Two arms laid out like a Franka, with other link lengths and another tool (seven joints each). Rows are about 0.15 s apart.
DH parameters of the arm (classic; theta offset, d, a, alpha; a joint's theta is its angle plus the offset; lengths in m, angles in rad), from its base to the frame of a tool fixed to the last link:
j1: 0 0.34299 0 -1.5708
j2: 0 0 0 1.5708
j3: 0 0.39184 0.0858 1.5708
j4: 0 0 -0.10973 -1.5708
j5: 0 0.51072 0 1.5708
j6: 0 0 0.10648 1.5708
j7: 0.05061 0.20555 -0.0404 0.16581
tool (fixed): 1.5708 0.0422 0 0
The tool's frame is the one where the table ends.
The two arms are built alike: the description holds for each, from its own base.
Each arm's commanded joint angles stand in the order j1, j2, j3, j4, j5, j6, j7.
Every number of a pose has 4 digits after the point.
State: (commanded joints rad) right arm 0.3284 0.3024 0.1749 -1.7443 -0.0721 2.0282 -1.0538; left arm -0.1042 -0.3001 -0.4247 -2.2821 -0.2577 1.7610 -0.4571
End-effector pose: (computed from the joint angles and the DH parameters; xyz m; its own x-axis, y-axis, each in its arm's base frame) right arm 0.7049 0.3332 0.3100 0.9846 -0.0418 -0.1697 -0.0394 -0.9991 0.0177; left arm 0.3955 -0.3047 0.3715 -0.0536 -0.9869 -0.1524 -0.9639 0.0112 0.2661
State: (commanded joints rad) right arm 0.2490 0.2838 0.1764 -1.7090 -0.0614 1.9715 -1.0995; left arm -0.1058 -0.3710 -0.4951 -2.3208 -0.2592 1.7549 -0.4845
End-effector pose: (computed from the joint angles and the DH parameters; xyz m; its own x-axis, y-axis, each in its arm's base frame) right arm 0.7294 0.2768 0.3404 0.9812 -0.0797 -0.1758 -0.0784 -0.9968 0.0143; left arm 0.3598 -0.3220 0.3743 -0.0827 -0.9768 -0.1976 -0.9717 0.0350 0.2336
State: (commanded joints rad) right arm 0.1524 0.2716 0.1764 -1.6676 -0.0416 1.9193 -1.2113; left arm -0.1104 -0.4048 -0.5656 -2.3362 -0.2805 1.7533 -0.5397
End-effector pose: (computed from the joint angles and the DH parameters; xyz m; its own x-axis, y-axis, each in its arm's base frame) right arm 0.7568 0.2065 0.3697 0.9807 -0.0712 -0.1823 -0.0727 -0.9974 -0.0014; left arm 0.3286 -0.3487 0.3717 -0.0839 -0.9705 -0.2258 -0.9752 0.0334 0.2187
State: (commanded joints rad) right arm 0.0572 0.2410 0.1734 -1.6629 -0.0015 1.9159 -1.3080; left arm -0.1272 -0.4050 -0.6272 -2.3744 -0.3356 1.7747 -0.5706
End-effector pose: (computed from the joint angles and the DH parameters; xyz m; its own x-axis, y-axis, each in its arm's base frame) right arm 0.7743 0.1380 0.3949 0.9835 -0.0793 -0.1625 -0.0873 -0.9953 -0.0426; left arm 0.2920 -0.3748 0.3461 -0.1016 -0.9692 -0.2241 -0.9672 0.0435 0.2502
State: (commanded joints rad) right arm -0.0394 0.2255 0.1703 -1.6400 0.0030 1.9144 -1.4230; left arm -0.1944 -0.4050 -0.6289 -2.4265 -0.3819 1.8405 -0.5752
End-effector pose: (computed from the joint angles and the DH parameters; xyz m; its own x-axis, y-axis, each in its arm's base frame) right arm 0.7940 0.0602 0.4209 0.9903 -0.0658 -0.1224 -0.0724 -0.9961 -0.0502; left arm 0.2637 -0.3939 0.3217 -0.1274 -0.9732 -0.1915 -0.9642 0.0763 0.2539
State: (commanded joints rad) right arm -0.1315 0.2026 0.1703 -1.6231 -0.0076 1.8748 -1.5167; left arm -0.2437 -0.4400 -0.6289 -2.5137 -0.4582 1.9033 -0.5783
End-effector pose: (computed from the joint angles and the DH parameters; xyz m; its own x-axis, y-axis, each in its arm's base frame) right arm 0.7930 -0.0165 0.4459 0.9912 -0.0631 -0.1166 -0.0673 -0.9972 -0.0320; left arm 0.2333 -0.3961 0.2934 -0.1093 -0.9813 -0.1583 -0.9624 0.0646 0.2638
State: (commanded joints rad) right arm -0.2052 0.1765 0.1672 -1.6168 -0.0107 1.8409 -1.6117; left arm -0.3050 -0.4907 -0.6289 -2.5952 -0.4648 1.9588 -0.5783
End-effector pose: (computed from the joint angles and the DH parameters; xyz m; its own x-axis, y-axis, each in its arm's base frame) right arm 0.7837 -0.0781 0.4669 0.9923 -0.0453 -0.1156 -0.0479 -0.9987 -0.0193; left arm 0.2085 -0.3860 0.2706 -0.1318 -0.9761 -0.1729 -0.9697 0.0908 0.2268
